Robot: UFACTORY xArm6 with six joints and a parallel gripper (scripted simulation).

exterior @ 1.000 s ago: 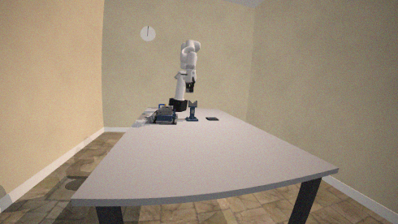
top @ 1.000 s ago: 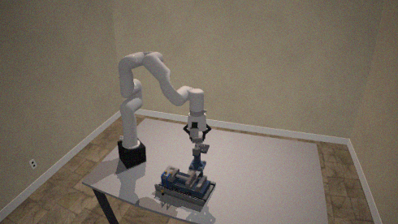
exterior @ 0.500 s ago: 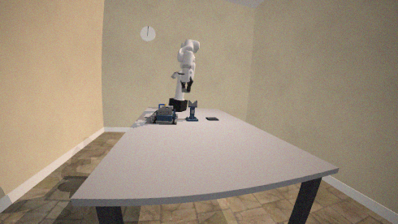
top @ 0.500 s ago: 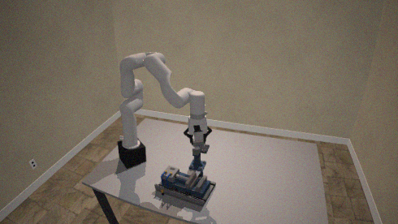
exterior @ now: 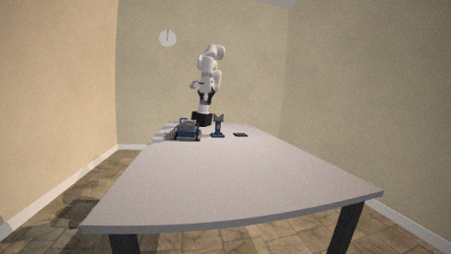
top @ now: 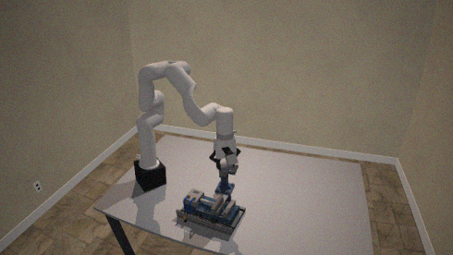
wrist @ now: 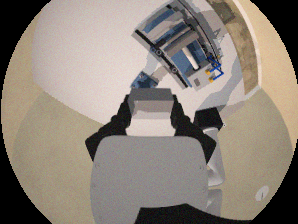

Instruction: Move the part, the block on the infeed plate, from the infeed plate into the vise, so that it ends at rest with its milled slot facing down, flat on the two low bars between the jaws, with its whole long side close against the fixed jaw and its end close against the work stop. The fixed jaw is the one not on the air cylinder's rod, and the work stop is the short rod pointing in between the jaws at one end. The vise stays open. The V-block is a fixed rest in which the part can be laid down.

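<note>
My hand is 210 mm above the vise, 100 mm to the left of it and 50 mm past it. Also, from my hand: part: 20 mm below; then dark infeed plate: 290 mm to the left, 250 mm below, 50 mm behind.
</note>
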